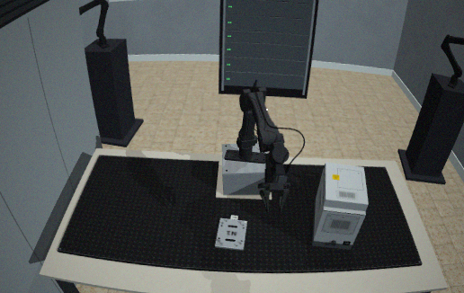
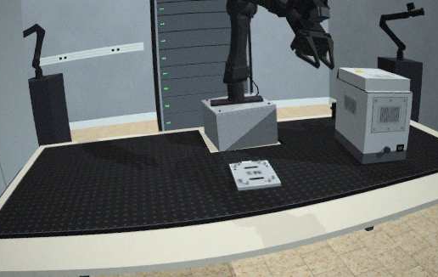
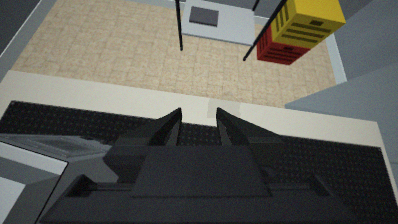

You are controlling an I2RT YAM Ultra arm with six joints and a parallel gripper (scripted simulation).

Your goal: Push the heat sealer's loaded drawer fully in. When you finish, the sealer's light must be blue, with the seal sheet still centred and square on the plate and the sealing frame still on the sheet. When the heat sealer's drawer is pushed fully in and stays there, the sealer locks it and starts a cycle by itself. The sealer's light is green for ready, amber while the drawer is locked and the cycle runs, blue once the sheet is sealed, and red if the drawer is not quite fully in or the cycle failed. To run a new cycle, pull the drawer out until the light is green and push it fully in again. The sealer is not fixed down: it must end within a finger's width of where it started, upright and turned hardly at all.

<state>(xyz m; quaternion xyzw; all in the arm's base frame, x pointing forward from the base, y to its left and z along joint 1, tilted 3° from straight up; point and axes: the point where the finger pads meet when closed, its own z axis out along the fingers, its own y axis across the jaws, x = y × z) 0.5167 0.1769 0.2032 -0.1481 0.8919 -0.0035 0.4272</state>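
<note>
My hand is 45 cm past the dark drawer, 29 cm to the right of it and 27 cm above it.
</note>
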